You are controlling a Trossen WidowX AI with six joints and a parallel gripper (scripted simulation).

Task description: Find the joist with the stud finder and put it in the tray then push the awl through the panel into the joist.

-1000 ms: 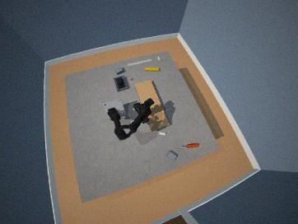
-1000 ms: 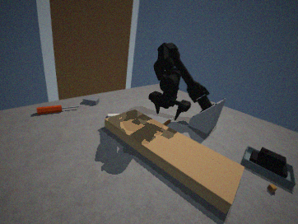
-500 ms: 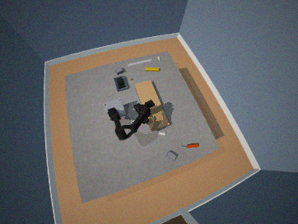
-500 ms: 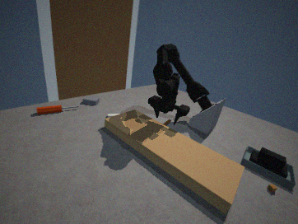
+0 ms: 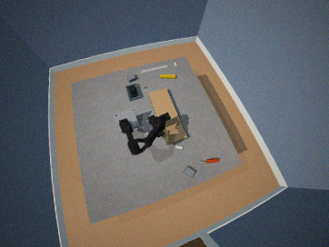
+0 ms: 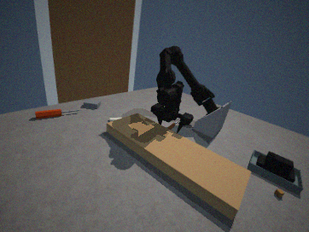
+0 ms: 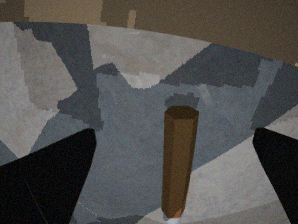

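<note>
My gripper tip is now 6 cm past the awl and 1 cm to the left of it. From my gripper tip the other things lie so: black stud finder: 8 cm behind, 42 cm to the left, 4 cm above; then tray: 8 cm behind, 43 cm to the left, 1 cm above; then small grey block: 14 cm ahead, 43 cm to the right, 1 cm above.
</note>
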